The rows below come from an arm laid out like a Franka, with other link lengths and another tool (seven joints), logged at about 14 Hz.
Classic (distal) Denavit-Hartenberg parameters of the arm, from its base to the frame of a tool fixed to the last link. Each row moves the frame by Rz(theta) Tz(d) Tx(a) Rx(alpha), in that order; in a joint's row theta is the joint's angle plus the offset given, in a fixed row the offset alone. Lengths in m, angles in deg.
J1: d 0.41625, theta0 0, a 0, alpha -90
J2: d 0, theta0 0, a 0, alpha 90
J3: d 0.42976, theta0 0, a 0.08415, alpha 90
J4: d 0, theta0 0, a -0.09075, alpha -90
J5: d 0.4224, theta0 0, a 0, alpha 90
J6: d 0, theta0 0, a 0.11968, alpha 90
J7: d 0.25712, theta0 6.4, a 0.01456, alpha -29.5
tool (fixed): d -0.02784, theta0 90, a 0, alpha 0
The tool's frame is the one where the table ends.
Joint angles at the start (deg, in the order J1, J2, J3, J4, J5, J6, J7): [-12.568, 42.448, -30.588, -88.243, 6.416, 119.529, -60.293]
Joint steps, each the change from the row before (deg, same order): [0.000, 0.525, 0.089, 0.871, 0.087, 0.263, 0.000]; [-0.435, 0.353, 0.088, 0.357, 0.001, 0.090, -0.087]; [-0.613, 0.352, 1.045, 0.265, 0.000, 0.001, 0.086]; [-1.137, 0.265, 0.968, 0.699, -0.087, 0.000, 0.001]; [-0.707, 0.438, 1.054, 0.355, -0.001, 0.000, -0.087]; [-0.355, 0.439, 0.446, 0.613, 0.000, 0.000, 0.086]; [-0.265, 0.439, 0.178, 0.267, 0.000, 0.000, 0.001]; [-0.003, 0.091, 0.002, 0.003, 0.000, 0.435, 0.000]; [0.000, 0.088, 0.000, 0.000, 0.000, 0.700, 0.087]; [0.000, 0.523, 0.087, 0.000, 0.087, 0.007, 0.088]
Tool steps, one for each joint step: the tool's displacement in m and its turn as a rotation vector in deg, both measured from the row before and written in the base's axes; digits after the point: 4 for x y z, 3 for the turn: [0.0071, -0.0010, 0.0001, -0.424, -0.412, 0.385]; [-0.0010, -0.0048, -0.0020, -0.095, 0.005, -0.141]; [0.0029, 0.0031, -0.0067, 0.614, -0.037, 0.153]; [0.0011, -0.0048, -0.0016, 0.282, -0.386, -0.157]; [0.0025, 0.0020, -0.0070, 0.645, -0.029, 0.249]; [0.0034, -0.0006, -0.0027, 0.062, -0.143, 0.076]; [-0.0003, -0.0015, -0.0045, 0.094, 0.182, -0.055]; [0.0013, -0.0010, -0.0005, -0.244, -0.242, 0.101]; [0.0022, -0.0016, -0.0001, -0.428, -0.451, 0.079]; [-0.0007, 0.0014, -0.0075, 0.228, 0.415, -0.073]
